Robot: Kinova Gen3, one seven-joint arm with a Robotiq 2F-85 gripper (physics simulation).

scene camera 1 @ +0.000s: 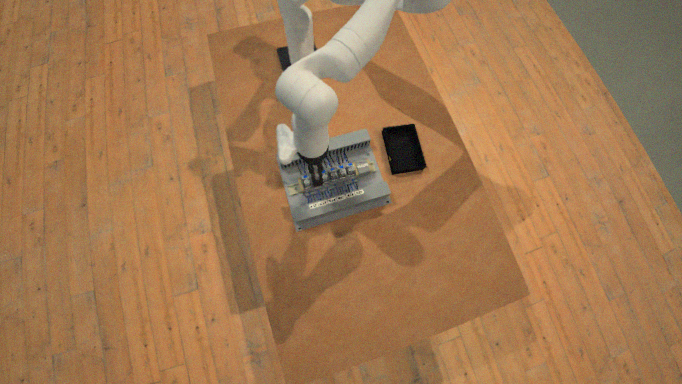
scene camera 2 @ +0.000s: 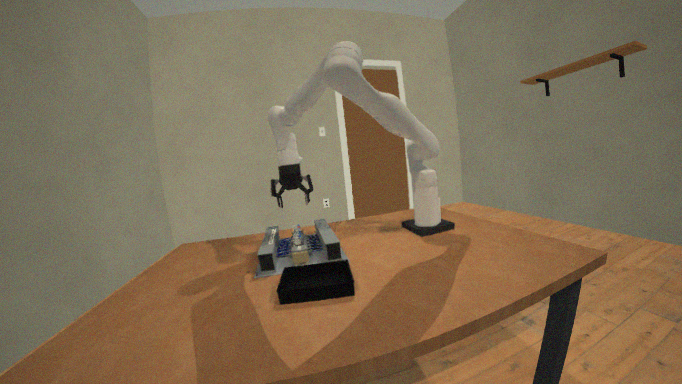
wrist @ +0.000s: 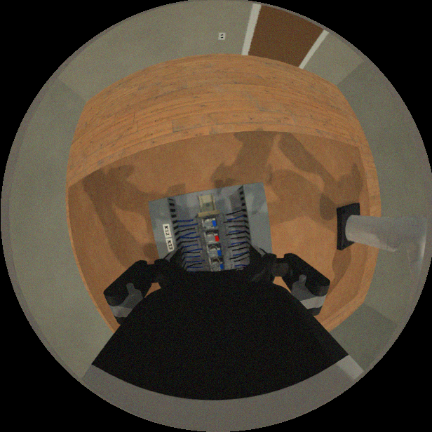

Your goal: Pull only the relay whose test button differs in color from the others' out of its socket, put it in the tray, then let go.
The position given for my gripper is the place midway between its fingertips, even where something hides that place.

Note:
In view: my gripper (scene camera 2: 294, 206) and a grey panel (scene camera 1: 289, 176).
My gripper is seen too in the wrist view (wrist: 215, 254). The grey panel is seen too in the wrist view (wrist: 226, 198).

